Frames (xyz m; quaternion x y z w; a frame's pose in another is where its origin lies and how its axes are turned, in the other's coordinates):
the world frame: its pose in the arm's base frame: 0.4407 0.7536 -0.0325 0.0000 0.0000 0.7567 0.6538
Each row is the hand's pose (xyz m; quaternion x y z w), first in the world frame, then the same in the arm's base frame.
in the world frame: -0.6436 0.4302 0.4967 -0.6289 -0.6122 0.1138 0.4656
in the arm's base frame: 0.1085 0.0544 0.4642 0.0521 -0.8761 0.4267 0.2183
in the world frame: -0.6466 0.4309 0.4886 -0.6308 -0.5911 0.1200 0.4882
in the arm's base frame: 0.1082 0.0513 0.4561 0.0349 -0.8637 0.4479 0.2284
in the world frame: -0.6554 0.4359 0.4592 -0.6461 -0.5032 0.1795 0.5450
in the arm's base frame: 0.1045 0.0419 0.4267 -0.0416 -0.8179 0.5298 0.2205
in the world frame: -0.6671 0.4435 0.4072 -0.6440 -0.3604 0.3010 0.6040
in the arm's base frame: 0.0987 0.0292 0.3747 -0.1483 -0.7229 0.6538 0.1671
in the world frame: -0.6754 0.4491 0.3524 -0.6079 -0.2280 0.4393 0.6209
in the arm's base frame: 0.0944 0.0202 0.3199 -0.2249 -0.6090 0.7570 0.0735
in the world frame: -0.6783 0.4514 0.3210 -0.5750 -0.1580 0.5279 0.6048
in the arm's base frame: 0.0925 0.0170 0.2885 0.2564 0.5384 -0.8028 0.0040
